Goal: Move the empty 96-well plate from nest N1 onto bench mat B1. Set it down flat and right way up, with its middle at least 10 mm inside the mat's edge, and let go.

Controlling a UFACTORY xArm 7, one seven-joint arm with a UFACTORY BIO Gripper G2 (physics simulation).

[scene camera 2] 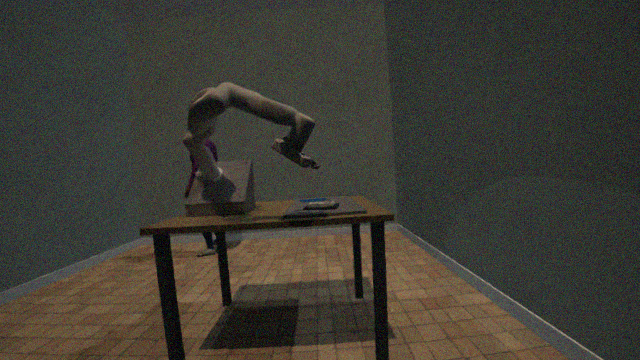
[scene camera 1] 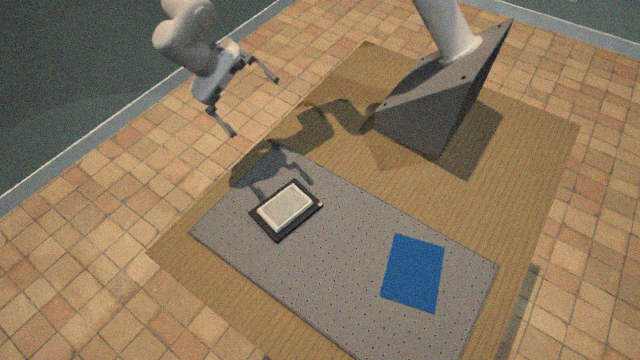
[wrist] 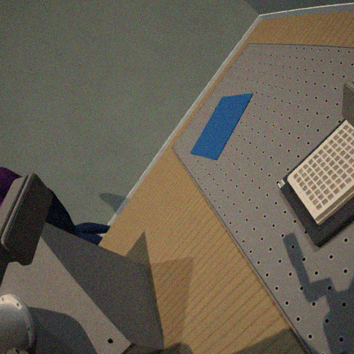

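Seen in the pictures: hand, its tool point: [scene camera 1: 250,103]; arm's base, origin of its link: [scene camera 2: 212,175] [scene camera 1: 460,52].
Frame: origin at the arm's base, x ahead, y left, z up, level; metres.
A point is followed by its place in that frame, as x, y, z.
The pale 96-well plate [scene camera 1: 285,206] {0.590, -0.261, -0.176} [scene camera 2: 321,203] {0.586, -0.282, -0.175} [wrist: 325,172] sits flat, wells up, in the black nest N1 [scene camera 1: 298,222] {0.610, -0.211, -0.189} [wrist: 320,235]. In the wrist view its right part is cut off by the frame edge. The blue bench mat B1 [scene camera 1: 413,273] {0.602, 0.100, -0.199} [scene camera 2: 312,200] {0.549, -0.216, -0.175} [wrist: 222,126] lies flat on the grey perforated board, apart from the nest. My gripper [scene camera 1: 254,107] {0.490, -0.390, 0.050} [scene camera 2: 311,164] is wide open, with no object between its fingers. It hangs tilted, high above the table and off to the side of the nest.
The grey perforated board [scene camera 1: 345,260] {0.645, -0.060, -0.200} [wrist: 270,190] lies on the wooden table [scene camera 1: 500,200] {0.288, 0.252, -0.213} [scene camera 2: 260,209] {0.264, -0.041, -0.214}. The grey wedge-shaped arm base [scene camera 1: 425,115] {0.217, -0.021, -0.070} [scene camera 2: 242,187] {0.181, -0.102, -0.076} [wrist: 100,280] stands on the table. A figure in purple and dark clothing [scene camera 2: 211,147] stands behind the base.
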